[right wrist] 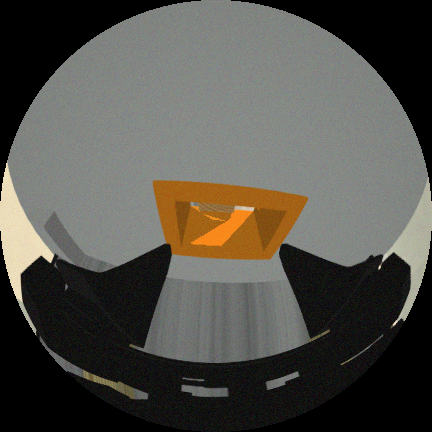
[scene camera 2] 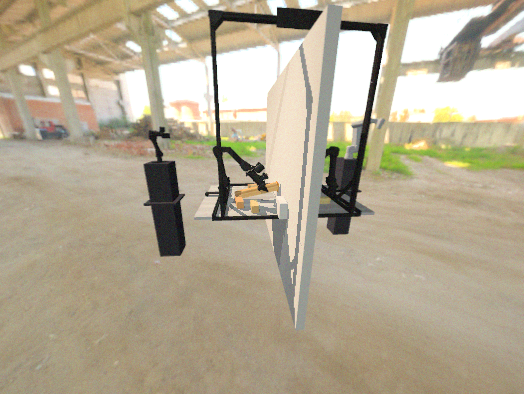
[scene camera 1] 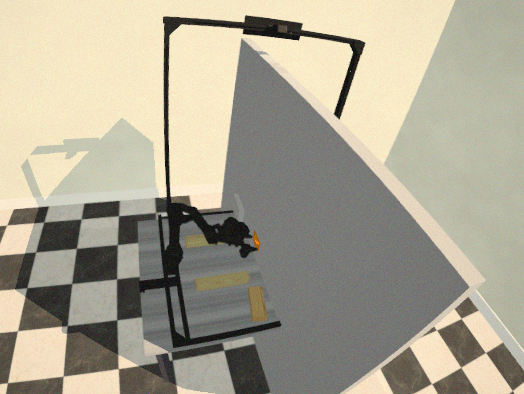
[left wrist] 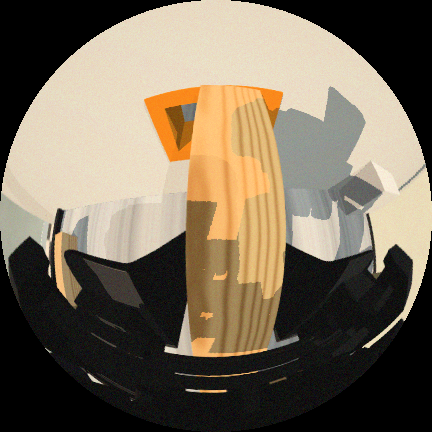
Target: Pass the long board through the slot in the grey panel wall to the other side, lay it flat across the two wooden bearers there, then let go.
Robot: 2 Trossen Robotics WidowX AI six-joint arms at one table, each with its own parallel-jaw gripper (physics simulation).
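Places are measured from the left arm's base along level axes (x ahead, y left, z up), in metres.
Pixels of known places: left gripper, fingertip midpoint: (scene camera 2: 267,190) (left wrist: 224,232); right gripper, fingertip midpoint: (right wrist: 227,250) (scene camera 1: 254,243); right arm's base at its link origin: (scene camera 2: 331,193) (scene camera 1: 170,269).
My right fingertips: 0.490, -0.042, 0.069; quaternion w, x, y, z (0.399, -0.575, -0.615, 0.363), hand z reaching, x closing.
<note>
Ahead of a thing's pixels: the offset from my right fingertips to its middle, as dx, dy, dz. "*": to the spot under its first point.
My left gripper (scene camera 2: 264,188) (left wrist: 224,232) is shut on the long wooden board @(-0.224, +0.001, -0.018) (scene camera 2: 250,190) (left wrist: 220,175), which slopes up toward the grey panel wall (scene camera 1: 325,200) (scene camera 2: 287,125) (left wrist: 100,100) (right wrist: 215,100). In the left wrist view the board's far end covers much of the orange slot frame @(-0.033, -0.001, +0.014) (left wrist: 157,107) (right wrist: 225,190); I cannot tell whether it is inside the slot. My right gripper (scene camera 1: 253,242) (right wrist: 227,250) is open and empty, close before the slot on the other side. Two pale wooden bearers @(+0.195, +0.149, -0.066) (scene camera 1: 221,281) @(+0.205, -0.114, -0.066) (scene camera 1: 195,241) lie on the table there, one partly behind the right arm.
A tan block @(+0.066, +0.296, -0.069) (scene camera 1: 257,303) lies near the panel's foot on the right arm's side. On the left arm's side are an orange block @(-0.361, -0.111, -0.063) (scene camera 2: 240,202), a yellowish block @(-0.255, -0.216, -0.063) (scene camera 2: 255,206) and a white block @(* -0.091, -0.373, -0.014) (scene camera 2: 282,207) by the panel. A black frame (scene camera 1: 166,125) (scene camera 2: 216,90) surrounds the table.
</note>
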